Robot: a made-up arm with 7 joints. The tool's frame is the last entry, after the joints. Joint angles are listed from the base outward.
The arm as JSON. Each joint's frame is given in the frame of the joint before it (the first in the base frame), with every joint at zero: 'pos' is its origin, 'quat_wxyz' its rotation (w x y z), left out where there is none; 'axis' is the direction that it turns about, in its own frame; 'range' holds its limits. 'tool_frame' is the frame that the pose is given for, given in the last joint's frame.
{
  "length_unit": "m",
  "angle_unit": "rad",
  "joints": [
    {
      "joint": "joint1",
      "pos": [
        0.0,
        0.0,
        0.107
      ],
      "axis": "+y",
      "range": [
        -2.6,
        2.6
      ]
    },
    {
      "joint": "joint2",
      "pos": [
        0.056,
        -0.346,
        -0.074
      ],
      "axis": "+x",
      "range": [
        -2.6,
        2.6
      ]
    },
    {
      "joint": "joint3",
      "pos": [
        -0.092,
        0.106,
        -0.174
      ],
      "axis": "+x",
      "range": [
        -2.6,
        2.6
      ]
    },
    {
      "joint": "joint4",
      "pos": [
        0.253,
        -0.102,
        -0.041
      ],
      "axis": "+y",
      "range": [
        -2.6,
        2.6
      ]
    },
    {
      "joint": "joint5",
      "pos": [
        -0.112,
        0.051,
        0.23
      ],
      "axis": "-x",
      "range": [
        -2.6,
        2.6
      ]
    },
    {
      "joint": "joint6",
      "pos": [
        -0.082,
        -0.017,
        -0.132
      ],
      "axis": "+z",
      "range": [
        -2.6,
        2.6
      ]
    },
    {
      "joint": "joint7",
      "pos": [
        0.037,
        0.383,
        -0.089
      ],
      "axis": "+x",
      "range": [
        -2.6,
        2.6
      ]
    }
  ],
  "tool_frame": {
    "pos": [
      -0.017,
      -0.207,
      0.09
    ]
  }
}
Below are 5 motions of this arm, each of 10 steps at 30 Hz.
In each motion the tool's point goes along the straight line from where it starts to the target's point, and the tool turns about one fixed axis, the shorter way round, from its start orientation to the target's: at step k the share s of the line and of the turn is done. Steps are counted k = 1, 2, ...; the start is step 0. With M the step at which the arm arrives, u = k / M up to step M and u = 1 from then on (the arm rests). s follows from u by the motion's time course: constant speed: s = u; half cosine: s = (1 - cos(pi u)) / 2; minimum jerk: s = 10 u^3 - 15 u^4 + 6 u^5.
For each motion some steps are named. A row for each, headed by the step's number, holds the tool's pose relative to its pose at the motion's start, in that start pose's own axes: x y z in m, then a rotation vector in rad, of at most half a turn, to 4 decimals.
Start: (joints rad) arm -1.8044 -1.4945 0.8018 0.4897 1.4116 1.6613 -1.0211
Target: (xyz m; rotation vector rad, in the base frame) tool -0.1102 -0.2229 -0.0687 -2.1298 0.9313 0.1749
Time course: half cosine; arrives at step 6
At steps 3, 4, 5, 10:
3: 0.0042 -0.0236 0.0159 0.0278 0.0478 0.0900
4: 0.0064 -0.0354 0.0238 0.0417 0.0717 0.1350
5: 0.0079 -0.0441 0.0296 0.0519 0.0892 0.1679
10: 0.0085 -0.0472 0.0318 0.0556 0.0956 0.1800

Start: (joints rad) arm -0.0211 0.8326 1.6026 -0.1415 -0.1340 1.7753 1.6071
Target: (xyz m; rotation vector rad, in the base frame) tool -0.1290 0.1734 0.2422 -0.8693 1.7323 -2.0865
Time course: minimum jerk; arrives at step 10
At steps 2, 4, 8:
2: -0.0036 -0.0053 0.0055 -0.0139 0.0359 0.0147
4: -0.0197 -0.0291 0.0302 -0.0760 0.1966 0.0808
8: -0.0584 -0.0864 0.0896 -0.2255 0.5836 0.2397

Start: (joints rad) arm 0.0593 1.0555 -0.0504 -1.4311 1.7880 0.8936 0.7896
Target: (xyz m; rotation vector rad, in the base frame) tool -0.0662 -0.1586 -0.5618 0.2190 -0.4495 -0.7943
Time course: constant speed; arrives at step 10
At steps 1, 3, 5, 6, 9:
1: 0.0025 -0.0104 -0.0103 0.0175 -0.0298 -0.0243
3: 0.0076 -0.0313 -0.0308 0.0524 -0.0893 -0.0729
5: 0.0126 -0.0521 -0.0513 0.0873 -0.1488 -0.1216
6: 0.0151 -0.0626 -0.0616 0.1047 -0.1786 -0.1459
9: 0.0227 -0.0939 -0.0924 0.1571 -0.2679 -0.2188

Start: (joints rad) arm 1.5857 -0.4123 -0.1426 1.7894 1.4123 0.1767 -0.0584
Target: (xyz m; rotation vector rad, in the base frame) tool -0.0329 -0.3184 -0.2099 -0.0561 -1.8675 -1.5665
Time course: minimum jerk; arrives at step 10
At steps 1, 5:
1: -0.0005 0.0001 0.0001 -0.0008 -0.0004 0.0013
5: -0.0296 0.0082 0.0061 -0.0438 -0.0218 0.0731

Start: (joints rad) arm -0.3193 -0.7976 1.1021 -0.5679 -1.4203 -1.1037 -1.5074
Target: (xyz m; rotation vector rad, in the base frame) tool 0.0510 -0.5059 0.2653 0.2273 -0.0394 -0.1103
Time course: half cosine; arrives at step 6
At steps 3, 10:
3: -0.0434 0.0113 -0.0225 -0.0095 -0.1392 -0.0357
10: -0.0868 0.0226 -0.0449 -0.0190 -0.2784 -0.0714

